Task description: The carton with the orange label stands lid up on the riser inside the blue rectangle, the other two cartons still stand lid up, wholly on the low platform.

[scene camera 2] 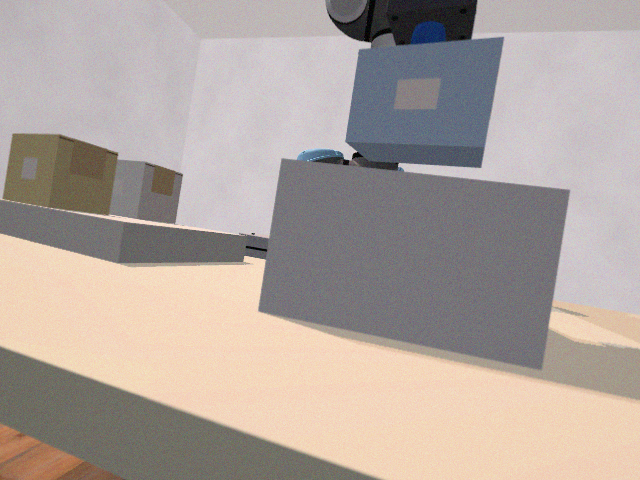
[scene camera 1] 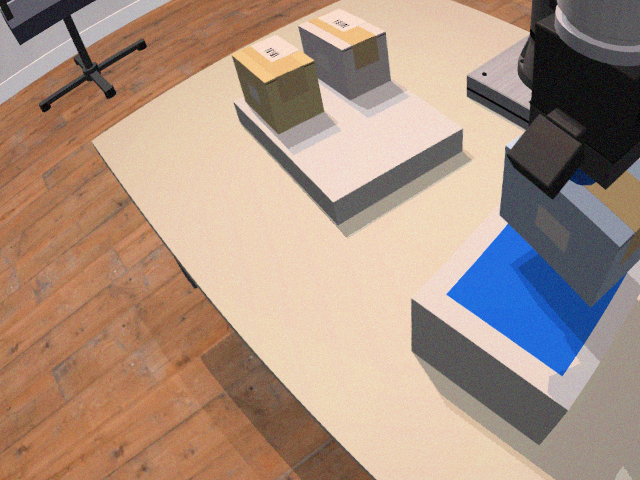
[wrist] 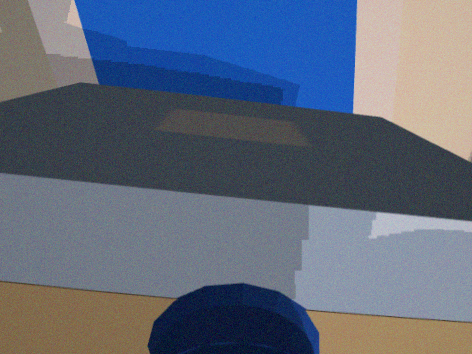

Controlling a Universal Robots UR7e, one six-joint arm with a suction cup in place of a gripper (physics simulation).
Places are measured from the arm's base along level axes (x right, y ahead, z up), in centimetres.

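Where they show: hand, its tool point: [scene camera 2: 422,73] [scene camera 1: 578,180] [wrist: 235,301].
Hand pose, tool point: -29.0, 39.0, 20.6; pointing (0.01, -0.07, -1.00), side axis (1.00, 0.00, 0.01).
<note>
Each offset is from my tool point to the top centre of the thing, as dx, dy, dz. Level surfaces: height alone.
A blue-grey carton {-0.5, -1.4, +1.7} [scene camera 1: 573,258] [scene camera 2: 418,124] [wrist: 150,235] hangs lid up from my suction cup [scene camera 1: 584,177] [scene camera 2: 428,33] [wrist: 235,325], which sits against its taped top. No orange label shows on it from here. A gap shows between its underside and the riser {+0.1, -0.6, -13.6} [scene camera 1: 480,361] [scene camera 2: 408,258] [wrist: 375,50]. It hangs over part of the blue rectangle {+0.1, -0.6, -13.6} [scene camera 1: 496,294] [wrist: 225,30] and shades it. An olive carton {+52.8, +4.3, -10.4} [scene camera 1: 279,98] [scene camera 2: 31,170] and a grey carton {+52.8, -9.0, -10.5} [scene camera 1: 341,67] [scene camera 2: 129,191], both with white labels, stand lid up on the low platform {+45.0, -2.0, -20.8} [scene camera 1: 382,155] [scene camera 2: 180,242].
The pale table top {dz -25.6} [scene camera 1: 289,248] [scene camera 2: 155,330] carries the platform and the riser. The arm's metal base plate [scene camera 1: 498,85] lies right of the platform. A dark stand [scene camera 1: 90,72] is on the wooden floor beyond the table.
</note>
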